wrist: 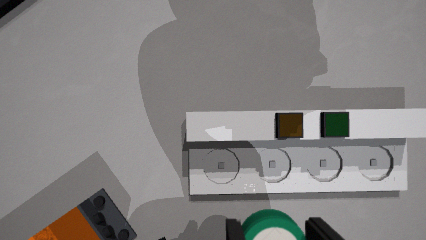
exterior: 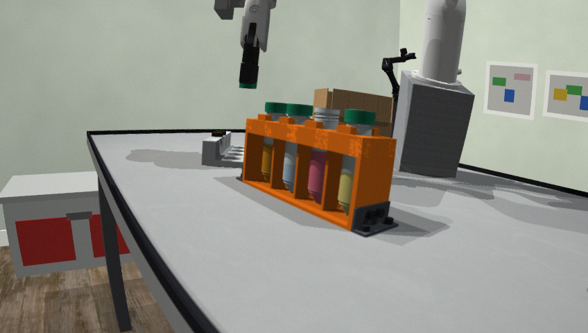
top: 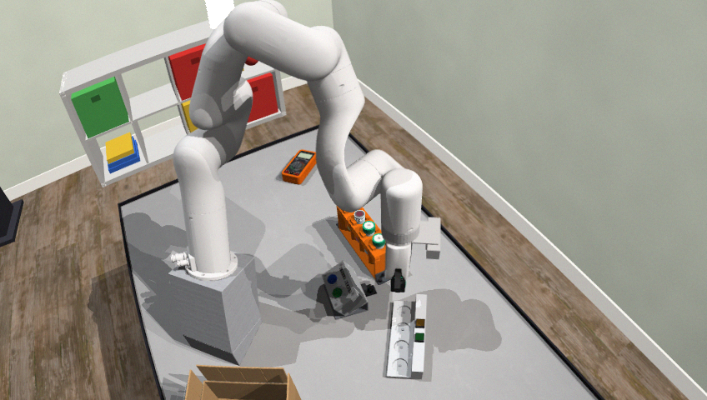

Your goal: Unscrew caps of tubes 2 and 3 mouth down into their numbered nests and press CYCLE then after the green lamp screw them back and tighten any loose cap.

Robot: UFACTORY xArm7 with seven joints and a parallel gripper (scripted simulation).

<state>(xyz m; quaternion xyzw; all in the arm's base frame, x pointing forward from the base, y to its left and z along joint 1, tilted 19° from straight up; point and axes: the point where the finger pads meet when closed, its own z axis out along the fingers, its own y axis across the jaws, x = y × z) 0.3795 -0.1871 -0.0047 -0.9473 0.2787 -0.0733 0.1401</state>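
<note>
Right now my hand is 40 mm short of the cap 4, 170 mm to the right of it and 60 mm above it. Round my hand: key housing (90 mm behind, 120 mm to the left, 120 mm below); then green ready key (110 mm behind, 100 mm to the left, 110 mm below); then cap 2 (20 mm below).
</note>
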